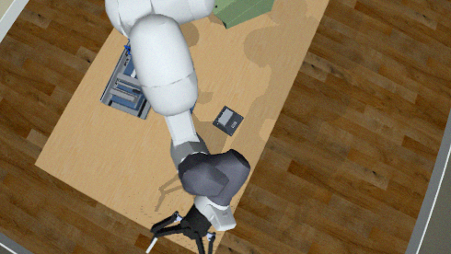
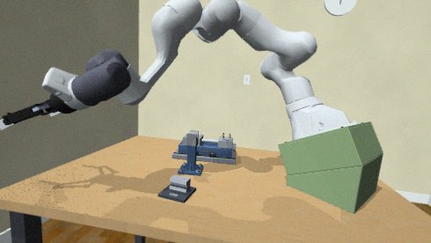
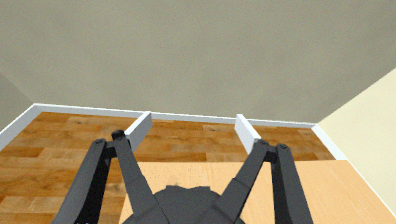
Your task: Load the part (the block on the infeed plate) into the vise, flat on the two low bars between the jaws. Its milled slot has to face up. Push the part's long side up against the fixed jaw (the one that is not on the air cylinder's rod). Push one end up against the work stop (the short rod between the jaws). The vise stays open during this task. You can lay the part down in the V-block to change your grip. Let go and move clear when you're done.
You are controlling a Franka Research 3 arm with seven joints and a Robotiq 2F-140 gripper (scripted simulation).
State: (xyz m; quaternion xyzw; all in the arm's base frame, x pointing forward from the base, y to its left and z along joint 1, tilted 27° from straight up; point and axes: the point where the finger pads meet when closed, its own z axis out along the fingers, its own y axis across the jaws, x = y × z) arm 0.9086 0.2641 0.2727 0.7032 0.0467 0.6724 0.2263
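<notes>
My hand is 50 cm past the grey part, 18 cm above it and 1 cm to the right of it. From my hand the other things lie so: vise (55 cm behind, 38 cm to the right, 16 cm below); dark work stop rod (48 cm behind, 34 cm to the right, 11 cm below); grey air cylinder (65 cm behind, 38 cm to the right, 13 cm below).
</notes>
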